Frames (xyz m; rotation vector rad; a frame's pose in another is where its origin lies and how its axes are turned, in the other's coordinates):
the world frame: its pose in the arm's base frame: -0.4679 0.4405 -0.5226 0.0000 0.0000 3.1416
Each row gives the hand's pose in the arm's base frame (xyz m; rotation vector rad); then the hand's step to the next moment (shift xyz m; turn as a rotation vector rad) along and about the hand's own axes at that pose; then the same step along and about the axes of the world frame.
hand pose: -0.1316 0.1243 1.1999 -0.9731 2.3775 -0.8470
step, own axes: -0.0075 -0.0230 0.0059 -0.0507 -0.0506 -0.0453
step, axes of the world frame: -0.0192 0.0097 0.0125 -0.0307 -0.0255 0.0748
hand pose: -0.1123 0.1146 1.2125 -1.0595 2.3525 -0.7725
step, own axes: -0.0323 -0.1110 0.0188 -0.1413 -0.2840 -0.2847
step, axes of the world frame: -0.0895 0.0416 0.0631 -0.0671 -0.0409 0.4189
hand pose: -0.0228 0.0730 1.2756 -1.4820 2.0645 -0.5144
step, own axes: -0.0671 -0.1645 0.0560 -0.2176 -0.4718 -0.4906
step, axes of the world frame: -0.1734 -0.0109 0.0673 -0.0962 -0.0516 0.7062
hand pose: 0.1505 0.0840 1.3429 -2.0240 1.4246 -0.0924
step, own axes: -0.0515 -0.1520 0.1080 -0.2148 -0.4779 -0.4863
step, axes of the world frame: -0.1475 -0.1245 0.0132 -0.1041 -0.0525 0.7053
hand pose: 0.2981 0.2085 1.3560 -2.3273 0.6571 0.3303
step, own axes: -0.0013 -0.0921 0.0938 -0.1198 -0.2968 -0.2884
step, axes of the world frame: -0.0436 -0.1228 -0.0174 -0.0753 -0.0368 0.4226
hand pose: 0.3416 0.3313 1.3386 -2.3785 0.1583 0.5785
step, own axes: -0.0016 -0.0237 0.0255 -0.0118 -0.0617 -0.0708
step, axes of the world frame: 0.0045 -0.0345 -0.0025 -0.0313 -0.0012 0.0893
